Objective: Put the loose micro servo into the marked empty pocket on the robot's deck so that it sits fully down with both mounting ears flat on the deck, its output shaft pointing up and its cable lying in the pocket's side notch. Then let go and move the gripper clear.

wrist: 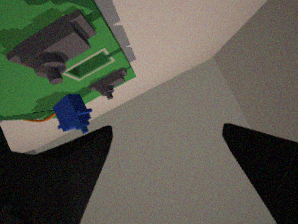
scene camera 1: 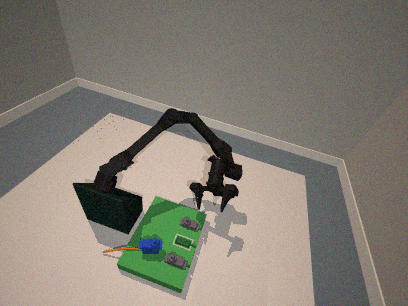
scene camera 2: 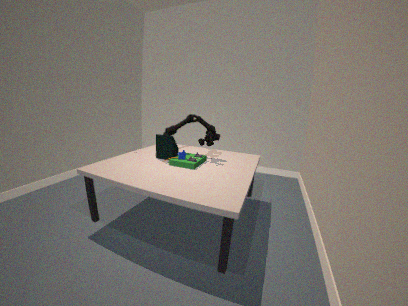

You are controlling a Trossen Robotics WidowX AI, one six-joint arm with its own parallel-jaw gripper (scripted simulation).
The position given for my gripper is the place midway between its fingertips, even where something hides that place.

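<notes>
There's a blue micro servo (wrist: pixel 71 112) here, and a deck (scene camera 1: pixel 161 221) as well. As for my gripper (scene camera 1: pixel 209 210), which you can also find in the wrist view (wrist: pixel 167 130), it's open and holding nothing.
</notes>
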